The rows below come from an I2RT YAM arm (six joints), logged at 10 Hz.
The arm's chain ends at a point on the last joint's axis. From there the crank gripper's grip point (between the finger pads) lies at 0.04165 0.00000 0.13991 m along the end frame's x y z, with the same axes.
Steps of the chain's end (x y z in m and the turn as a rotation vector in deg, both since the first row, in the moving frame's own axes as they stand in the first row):
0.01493 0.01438 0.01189 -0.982 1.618 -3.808
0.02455 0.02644 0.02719 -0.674 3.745 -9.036
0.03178 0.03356 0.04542 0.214 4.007 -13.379
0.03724 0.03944 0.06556 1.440 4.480 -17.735
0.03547 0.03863 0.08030 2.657 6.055 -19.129
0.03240 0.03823 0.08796 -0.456 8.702 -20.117
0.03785 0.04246 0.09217 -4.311 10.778 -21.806
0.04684 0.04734 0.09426 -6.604 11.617 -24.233
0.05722 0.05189 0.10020 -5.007 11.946 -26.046
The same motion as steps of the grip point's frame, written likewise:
0.01885 0.01387 0.01066 -0.982 1.618 -3.808
0.03317 0.02081 0.02421 -0.674 3.745 -9.036
0.04018 0.02228 0.04218 0.214 4.007 -13.379
0.04535 0.02167 0.06173 1.440 4.480 -17.735
0.04635 0.01632 0.07475 2.657 6.055 -19.129
0.05032 0.02134 0.08025 -0.456 8.702 -20.117
0.06164 0.03208 0.08234 -4.311 10.778 -21.806
0.07297 0.03955 0.08340 -6.604 11.617 -24.233
0.08278 0.03861 0.08919 -5.007 11.946 -26.046

